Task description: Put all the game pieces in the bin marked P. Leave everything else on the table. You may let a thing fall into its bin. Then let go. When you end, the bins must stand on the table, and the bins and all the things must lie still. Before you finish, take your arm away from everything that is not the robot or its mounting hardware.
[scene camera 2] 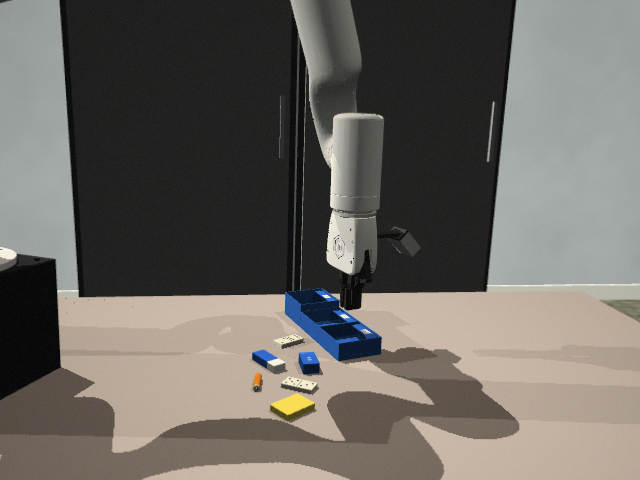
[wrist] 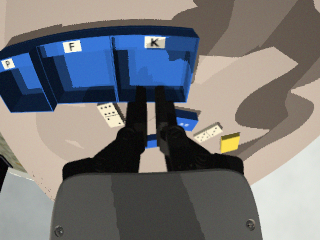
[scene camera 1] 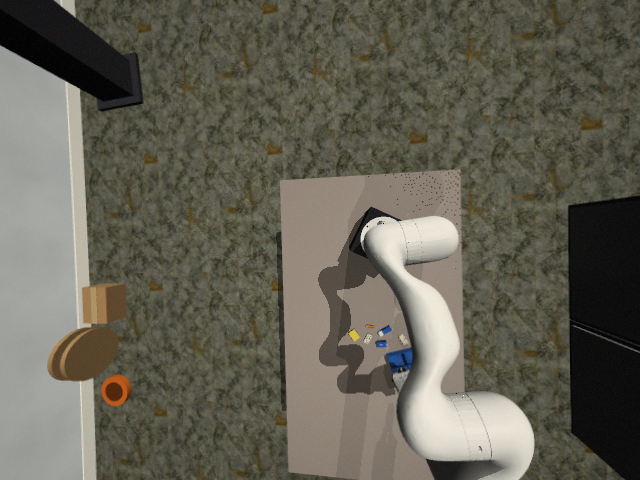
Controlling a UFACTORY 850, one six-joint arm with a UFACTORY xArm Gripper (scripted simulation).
Labels:
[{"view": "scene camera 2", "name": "my gripper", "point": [350,307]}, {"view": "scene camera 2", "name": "joined blue bins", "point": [321,307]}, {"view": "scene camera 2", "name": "yellow block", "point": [296,405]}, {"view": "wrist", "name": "my gripper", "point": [150,99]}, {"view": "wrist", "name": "joined blue bins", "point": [140,55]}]

